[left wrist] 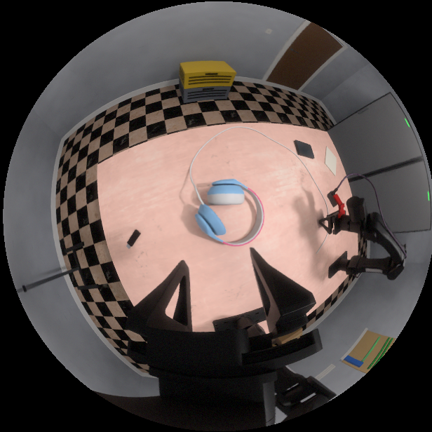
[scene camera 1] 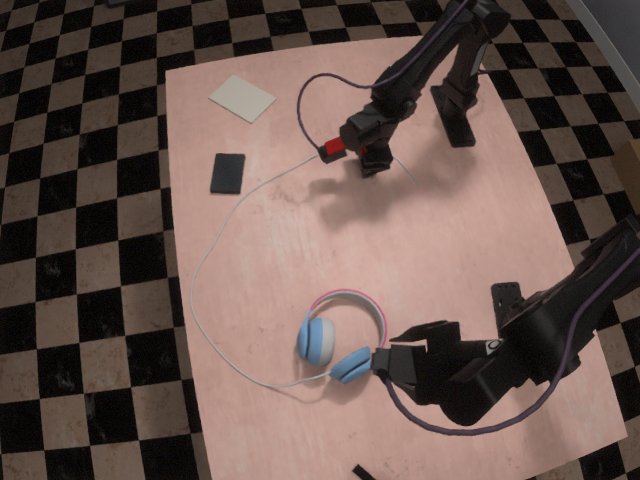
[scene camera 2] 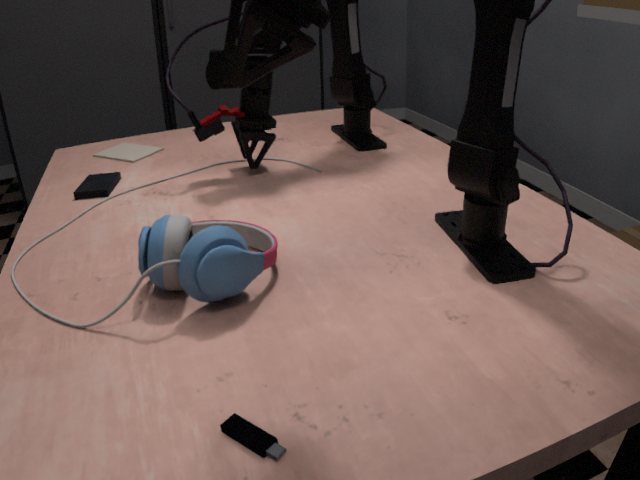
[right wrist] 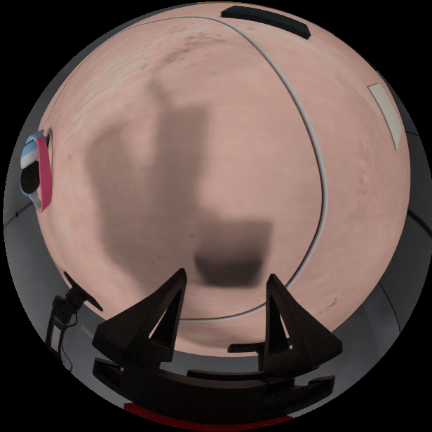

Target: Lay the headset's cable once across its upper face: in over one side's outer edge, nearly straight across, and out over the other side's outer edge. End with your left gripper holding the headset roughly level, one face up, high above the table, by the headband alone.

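Frame: origin at the left arm's base, x ahead, y left, z up, level; millimetres.
Where they show: left gripper, fingertip midpoint: (scene camera 2: 232, 71); right gripper, fingertip midpoint: (scene camera 1: 361, 165) (scene camera 2: 250, 163); left arm's base at its link origin: (scene camera 2: 480, 245); right arm's base at its link origin: (scene camera 1: 452, 115) (scene camera 2: 357, 138).
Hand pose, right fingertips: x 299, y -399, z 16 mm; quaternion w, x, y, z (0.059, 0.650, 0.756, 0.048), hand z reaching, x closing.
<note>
Each offset is from my right fingertips to the centre of the thing. Level surfaces: height alone.
The blue-and-grey headset with a pink headband {74 mm ahead, 387 mm left, 21 mm up} (scene camera 1: 315, 341) (scene camera 2: 217, 263) (left wrist: 226, 194) (right wrist: 45, 172) rests on the table. Its thin pale cable (scene camera 1: 191, 294) (scene camera 2: 85, 326) (left wrist: 240, 127) (right wrist: 324, 195) leaves one ear cup and curves in a wide loop to a free end by the right arm; it does not cross the headset. My left gripper (scene camera 1: 388, 360) (left wrist: 216, 258) is partly open and empty, above the headset's headband side. My right gripper (scene camera 1: 368, 174) (scene camera 2: 253, 166) (right wrist: 226, 277) is partly open, low over the table, with the cable passing close by its fingertips, not pinched.
A black box {309 mm ahead, 0 mm left, 8 mm down} (scene camera 1: 227, 173) (scene camera 2: 98, 185) (left wrist: 304, 149) and a cream card {284 mm ahead, 230 mm right, 13 mm down} (scene camera 1: 242, 98) (scene camera 2: 129, 151) (left wrist: 330, 160) lie beyond the cable loop. A black USB stick {46 mm ahead, 680 mm left, 12 mm down} (scene camera 2: 250, 435) (left wrist: 133, 238) lies near the other end of the table {16 mm down} (scene camera 2: 361, 335). The arm bases stand along one edge.
</note>
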